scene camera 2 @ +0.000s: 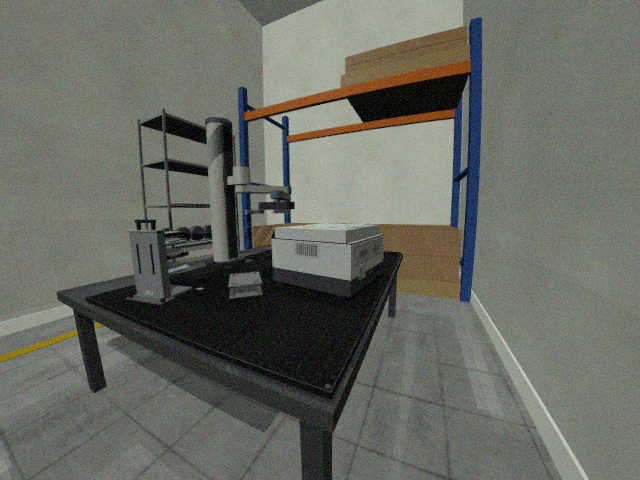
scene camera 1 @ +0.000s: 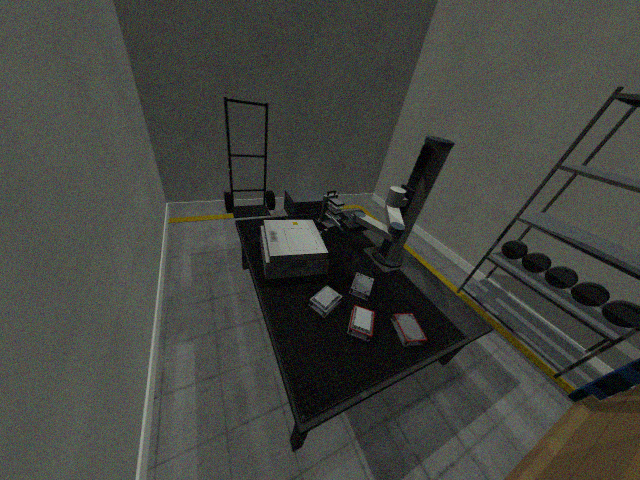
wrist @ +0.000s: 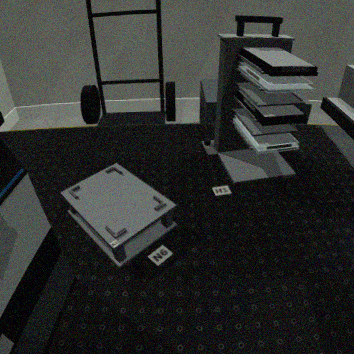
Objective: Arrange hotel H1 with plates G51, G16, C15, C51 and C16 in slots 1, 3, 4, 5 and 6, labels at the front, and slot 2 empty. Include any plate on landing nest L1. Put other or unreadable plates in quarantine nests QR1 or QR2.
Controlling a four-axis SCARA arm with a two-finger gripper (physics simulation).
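Frame: origin at the arm's base, x left, y down, z back, level; millimetres.
Seen in the pictures: gripper, fingertip midpoint: (scene camera 2: 259, 211) (scene camera 1: 341, 216) (wrist: 161, 84); arm's base, origin of the base link: (scene camera 2: 225, 262) (scene camera 1: 387, 257).
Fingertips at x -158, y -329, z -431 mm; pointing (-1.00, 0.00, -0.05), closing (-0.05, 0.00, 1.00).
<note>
Pixels of each thing's middle, then the offset from my fingertips to it.
- Hotel H1, body centre: (wrist: 259, 96) (scene camera 2: 158, 257) (scene camera 1: 331, 208) dx -402, dy +169, dz +170 mm
- black-edged plate, body centre: (wrist: 275, 59) (scene camera 2: 165, 234) (scene camera 1: 336, 201) dx -362, dy +84, dz +178 mm
- dark plate, body centre: (wrist: 268, 104) (scene camera 2: 167, 255) dx -362, dy +168, dz +178 mm
- clear plate, body centre: (wrist: 263, 130) (scene camera 2: 169, 269) dx -362, dy +225, dz +178 mm
- Nest N6, body centre: (wrist: 116, 207) (scene camera 2: 245, 283) dx -222, dy +288, dz -96 mm
- large white instrument, body centre: (scene camera 2: 330, 252) (scene camera 1: 292, 250) dx +52, dy +193, dz -358 mm
- grey nest, body centre: (scene camera 1: 361, 285) dx +386, dy +286, dz +5 mm
Hotel H1 (scene camera 1: 325, 209) (scene camera 2: 149, 263) (wrist: 227, 95) stands upright at the table's far end. In the wrist view it bears a black-edged plate (wrist: 280, 61) at the top, a clear plate below, a dark plate (wrist: 275, 117) in the middle and a clear plate (wrist: 277, 145) at the bottom; their labels are unreadable. My gripper (scene camera 1: 337, 222) (scene camera 2: 253, 211) is open and empty, raised above the table near the hotel. Two red-edged nests stand near the front: one bears a pale plate (scene camera 1: 363, 318), the other nest (scene camera 1: 425, 339) looks bare. Another pale plate (scene camera 1: 326, 296) rests on a grey nest.
Nest N6 (scene camera 2: 245, 284) (wrist: 120, 200) stands bare between the hotel and a large white instrument (scene camera 1: 294, 240) (scene camera 2: 320, 255) (wrist: 25, 240). Another grey nest (scene camera 1: 362, 285) is by the arm's column (scene camera 1: 426, 175) (scene camera 2: 219, 191). A hand truck (scene camera 1: 248, 155) (wrist: 131, 81) stands behind the table.
</note>
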